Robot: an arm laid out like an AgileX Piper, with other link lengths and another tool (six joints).
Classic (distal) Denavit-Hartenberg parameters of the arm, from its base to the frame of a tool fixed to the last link. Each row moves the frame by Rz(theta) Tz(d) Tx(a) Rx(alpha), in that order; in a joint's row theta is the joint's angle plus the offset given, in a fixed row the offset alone. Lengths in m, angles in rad.
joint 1: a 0  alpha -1.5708  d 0.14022  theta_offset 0
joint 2: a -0.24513  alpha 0  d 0  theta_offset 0.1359
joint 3: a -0.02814  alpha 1.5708  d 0  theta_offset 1.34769
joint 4: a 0  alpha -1.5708  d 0.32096  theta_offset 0
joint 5: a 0  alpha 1.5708  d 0  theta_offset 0
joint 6: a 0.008  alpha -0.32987  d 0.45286  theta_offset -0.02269
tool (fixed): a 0  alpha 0  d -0.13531  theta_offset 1.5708
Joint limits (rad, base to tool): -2.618..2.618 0..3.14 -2.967..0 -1.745..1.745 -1.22..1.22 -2.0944..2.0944
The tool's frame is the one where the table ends.
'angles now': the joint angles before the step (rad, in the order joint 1, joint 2, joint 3, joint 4, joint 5, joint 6). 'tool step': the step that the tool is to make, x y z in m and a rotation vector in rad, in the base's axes. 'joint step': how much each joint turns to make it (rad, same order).
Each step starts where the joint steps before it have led.
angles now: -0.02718, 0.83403, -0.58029, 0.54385, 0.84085, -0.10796
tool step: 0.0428, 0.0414, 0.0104, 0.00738, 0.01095, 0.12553
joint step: 0.08250, 0.27411, -0.21660, 0.05540, -0.01563, -0.08376
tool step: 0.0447, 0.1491, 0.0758, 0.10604, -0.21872, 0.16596
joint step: 0.34400, 0.14478, -0.18778, 0.07068, -0.25217, 0.02348
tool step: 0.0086, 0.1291, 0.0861, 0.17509, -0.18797, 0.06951
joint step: 0.26830, 0.13060, -0.16756, 0.08684, -0.28352, 0.00015
